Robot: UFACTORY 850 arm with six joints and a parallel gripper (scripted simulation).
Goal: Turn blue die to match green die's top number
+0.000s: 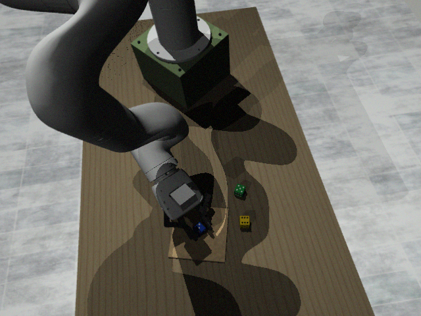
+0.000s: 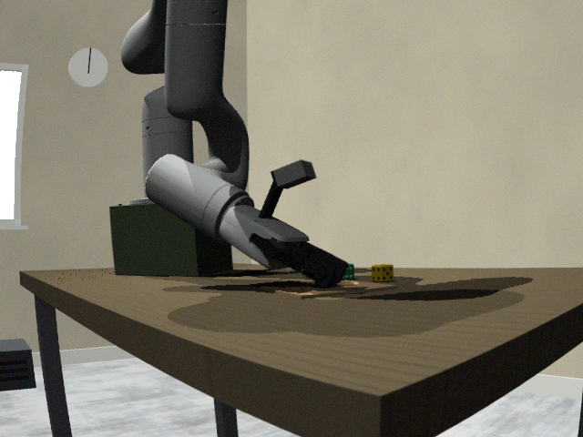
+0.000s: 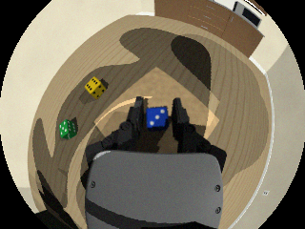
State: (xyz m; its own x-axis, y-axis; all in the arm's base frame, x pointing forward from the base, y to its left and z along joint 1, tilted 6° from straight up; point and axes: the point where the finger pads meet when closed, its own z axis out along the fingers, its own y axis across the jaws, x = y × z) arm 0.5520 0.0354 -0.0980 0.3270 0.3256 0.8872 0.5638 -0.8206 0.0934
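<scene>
My hand is 1 cm above the blue die. From my hand the other things lie so: tan mat 3 cm below; yellow die 2 cm behind, 12 cm to the left, 2 cm below; green die 11 cm behind, 11 cm to the left, 2 cm below.
</scene>
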